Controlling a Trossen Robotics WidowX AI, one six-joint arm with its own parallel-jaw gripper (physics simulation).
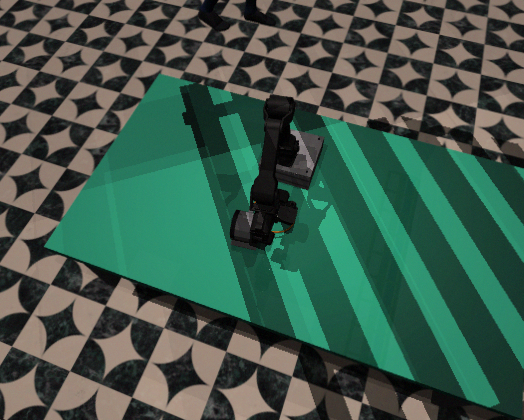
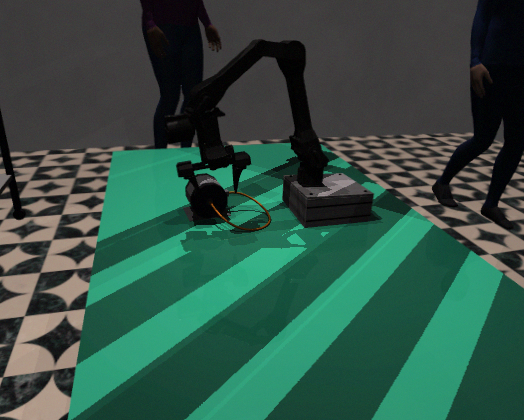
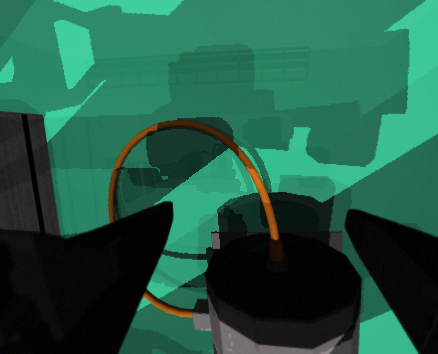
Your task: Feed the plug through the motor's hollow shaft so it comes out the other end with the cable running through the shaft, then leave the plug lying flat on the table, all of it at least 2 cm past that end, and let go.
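Places are measured from the arm's base along level axes (x left, y ahead, z down), in centimetres.
Pixels of known places: gripper, fingertip midpoint: [image 1: 275, 225] [image 2: 218, 195] [image 3: 258, 213]; arm's base, origin of the base link: [image 1: 286, 158] [image 2: 310, 183].
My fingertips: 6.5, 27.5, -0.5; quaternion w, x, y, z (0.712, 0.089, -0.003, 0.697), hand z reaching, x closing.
For each thing: its middle in the pictures, then the offset to it from my fingertips, as dx, dy, dz. "spot": a spot on its surface instead. Level surfaces: height alone.
- motor, body centre: [image 3: 275, 318] [image 2: 207, 195] [image 1: 247, 225] -9.7, +2.1, +3.9
- small light block, surface spot: [image 3: 202, 321] spot: -10.4, -3.3, +3.0
- green table, its level: dz +8.9
The motor [image 1: 243, 227] [image 2: 198, 186] [image 3: 280, 300] is a grey drum with black ends, lying on its side on a low base. An orange cable [image 1: 283, 231] [image 2: 270, 217] [image 3: 260, 189] leaves a small light block [image 3: 202, 321] at the motor's side and loops round to the middle of its near black end face. There its brownish end sleeve [image 3: 276, 250] stands in the shaft opening; the plug's front part is hidden inside or behind it. The far end of the shaft is hidden. My gripper [image 2: 216, 193] [image 3: 258, 213] is open, its fingers spread to either side above the motor, holding nothing.
The arm's grey box-shaped base [image 1: 300, 172] [image 2: 332, 202] [image 3: 25, 175] stands beside the cable loop. The green table [image 1: 150, 210] [image 2: 250, 320] carries dark striped shadows, and its front edge lies beyond the motor. Two people stand behind the table.
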